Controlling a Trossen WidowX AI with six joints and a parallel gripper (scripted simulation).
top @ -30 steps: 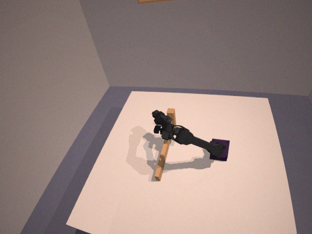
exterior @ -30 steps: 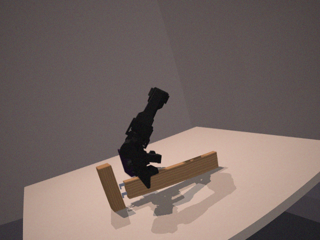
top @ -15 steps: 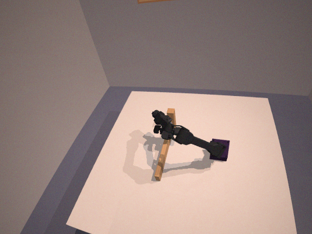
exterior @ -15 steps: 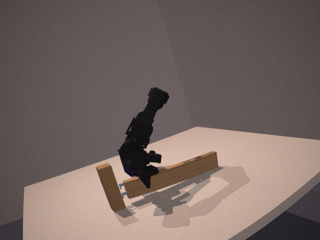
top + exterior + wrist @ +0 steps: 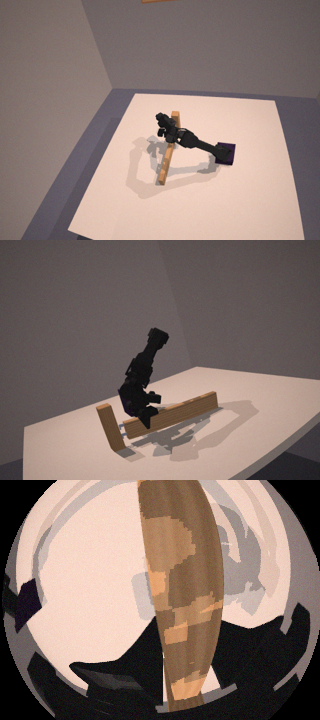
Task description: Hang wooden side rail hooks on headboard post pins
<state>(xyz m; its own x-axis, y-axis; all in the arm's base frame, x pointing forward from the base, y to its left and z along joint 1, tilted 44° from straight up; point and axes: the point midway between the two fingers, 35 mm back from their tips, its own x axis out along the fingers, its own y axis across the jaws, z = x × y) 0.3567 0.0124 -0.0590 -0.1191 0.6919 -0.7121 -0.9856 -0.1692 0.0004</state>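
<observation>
The headboard post is 13 cm to the right of my gripper tip, 4 cm above it and 2 cm ahead of it.
</observation>
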